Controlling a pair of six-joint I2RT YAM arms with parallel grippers.
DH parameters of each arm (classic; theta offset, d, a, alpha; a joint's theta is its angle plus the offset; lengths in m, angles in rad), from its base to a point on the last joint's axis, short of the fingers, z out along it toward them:
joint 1: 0 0.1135 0.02 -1.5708
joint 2: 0 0 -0.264 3.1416
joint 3: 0.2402 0 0.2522 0
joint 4: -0.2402 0 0.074 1.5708
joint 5: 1.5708 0 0 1.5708
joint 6: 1.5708 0.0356 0 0
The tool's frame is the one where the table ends.
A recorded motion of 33 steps. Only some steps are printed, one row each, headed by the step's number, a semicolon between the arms.
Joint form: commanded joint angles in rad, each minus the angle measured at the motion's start. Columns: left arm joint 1, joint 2, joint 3, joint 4, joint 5, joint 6; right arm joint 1, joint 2, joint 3, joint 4, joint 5, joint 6.
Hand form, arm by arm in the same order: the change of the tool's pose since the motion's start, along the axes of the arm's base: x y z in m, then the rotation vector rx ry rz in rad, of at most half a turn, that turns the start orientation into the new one. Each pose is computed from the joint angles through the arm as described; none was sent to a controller.
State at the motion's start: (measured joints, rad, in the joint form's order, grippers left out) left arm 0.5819 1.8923 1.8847 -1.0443 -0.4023 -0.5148; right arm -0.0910 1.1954 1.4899 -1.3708 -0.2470 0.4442
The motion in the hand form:
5: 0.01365 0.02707 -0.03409 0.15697 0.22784 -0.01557; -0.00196 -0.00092 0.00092 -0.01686 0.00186 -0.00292
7: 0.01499 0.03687 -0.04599 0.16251 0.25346 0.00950; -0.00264 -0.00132 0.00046 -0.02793 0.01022 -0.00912
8: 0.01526 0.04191 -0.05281 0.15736 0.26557 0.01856; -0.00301 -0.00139 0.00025 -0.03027 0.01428 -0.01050
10: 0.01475 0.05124 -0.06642 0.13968 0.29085 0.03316; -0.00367 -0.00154 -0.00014 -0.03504 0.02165 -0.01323
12: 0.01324 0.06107 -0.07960 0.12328 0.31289 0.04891; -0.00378 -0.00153 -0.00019 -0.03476 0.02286 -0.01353
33: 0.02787 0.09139 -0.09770 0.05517 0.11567 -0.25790; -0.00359 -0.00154 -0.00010 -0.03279 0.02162 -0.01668
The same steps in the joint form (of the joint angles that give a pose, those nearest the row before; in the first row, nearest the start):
5: 0.0202 0.1019 -0.0057 0.0931 -0.2075 0.1793; -0.0031 -0.0035 0.0034 -0.0091 0.0149 -0.0084
7: 0.0355 0.1339 -0.0057 0.1110 -0.2308 0.1797; -0.0030 -0.0034 0.0034 -0.0164 0.0282 -0.0084
8: 0.0442 0.1511 -0.0057 0.1167 -0.2346 0.1797; -0.0030 -0.0034 0.0034 -0.0202 0.0313 -0.0084
10: 0.0618 0.1839 -0.0057 0.1209 -0.2365 0.1793; -0.0030 -0.0034 0.0034 -0.0271 0.0374 -0.0084
12: 0.0813 0.2155 -0.0057 0.1282 -0.2377 0.1801; -0.0030 -0.0034 0.0034 -0.0282 0.0374 -0.0080
33: 0.1354 0.2727 -0.0053 0.3620 0.1141 0.4185; -0.0031 -0.0034 0.0034 -0.0263 0.0370 -0.0042

